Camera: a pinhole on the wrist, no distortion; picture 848 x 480 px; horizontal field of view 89.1 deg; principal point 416.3 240.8 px. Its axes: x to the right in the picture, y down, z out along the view. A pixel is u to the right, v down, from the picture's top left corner.
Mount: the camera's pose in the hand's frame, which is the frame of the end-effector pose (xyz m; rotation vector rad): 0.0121 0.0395 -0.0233 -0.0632 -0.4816 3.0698
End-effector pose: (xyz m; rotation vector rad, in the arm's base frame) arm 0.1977 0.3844 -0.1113 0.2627 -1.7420 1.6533
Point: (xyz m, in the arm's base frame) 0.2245 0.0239 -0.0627
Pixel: 525 284
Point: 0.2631 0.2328 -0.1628
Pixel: 777 296
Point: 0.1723 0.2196 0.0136
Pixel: 336 394
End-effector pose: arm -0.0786 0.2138 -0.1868 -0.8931 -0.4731 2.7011
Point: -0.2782 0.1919 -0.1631
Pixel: 57 90
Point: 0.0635 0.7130 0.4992
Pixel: outside the picture
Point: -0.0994 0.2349 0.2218
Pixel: 615 351
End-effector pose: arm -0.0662 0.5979 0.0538 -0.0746 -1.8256 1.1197
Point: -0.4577 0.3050 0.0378
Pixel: 359 140
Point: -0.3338 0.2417 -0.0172
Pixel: 479 190
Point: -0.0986 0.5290 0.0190
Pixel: 605 286
